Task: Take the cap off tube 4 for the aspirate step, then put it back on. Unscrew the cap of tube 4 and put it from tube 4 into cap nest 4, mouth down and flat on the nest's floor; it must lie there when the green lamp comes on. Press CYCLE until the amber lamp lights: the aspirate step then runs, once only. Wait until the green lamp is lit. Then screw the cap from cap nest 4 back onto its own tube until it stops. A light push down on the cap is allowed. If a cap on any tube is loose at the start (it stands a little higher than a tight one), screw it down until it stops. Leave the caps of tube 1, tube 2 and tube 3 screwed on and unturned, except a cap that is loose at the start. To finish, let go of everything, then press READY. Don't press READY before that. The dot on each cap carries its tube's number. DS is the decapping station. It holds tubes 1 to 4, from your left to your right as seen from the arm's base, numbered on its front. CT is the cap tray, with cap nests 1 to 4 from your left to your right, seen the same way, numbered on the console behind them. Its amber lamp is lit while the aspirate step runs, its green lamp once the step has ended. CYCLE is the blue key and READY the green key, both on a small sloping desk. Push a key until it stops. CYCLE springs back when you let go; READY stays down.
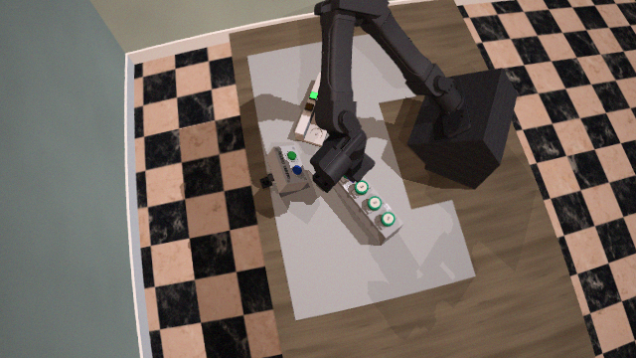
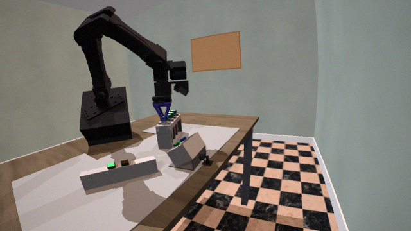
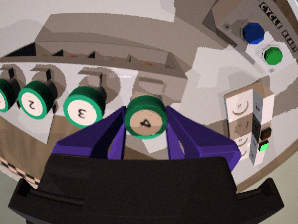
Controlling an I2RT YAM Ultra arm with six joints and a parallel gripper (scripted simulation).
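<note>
Now: hand 20 mm past the cap 3 and 50 mm to the right of it. Also, from my hand: cap 2: 50 mm behind, 90 mm to the left; green ready key: 140 mm ahead, 90 mm to the right, 50 mm below; blue cycle key: 130 mm ahead, 50 mm to the right, 50 mm below.
</note>
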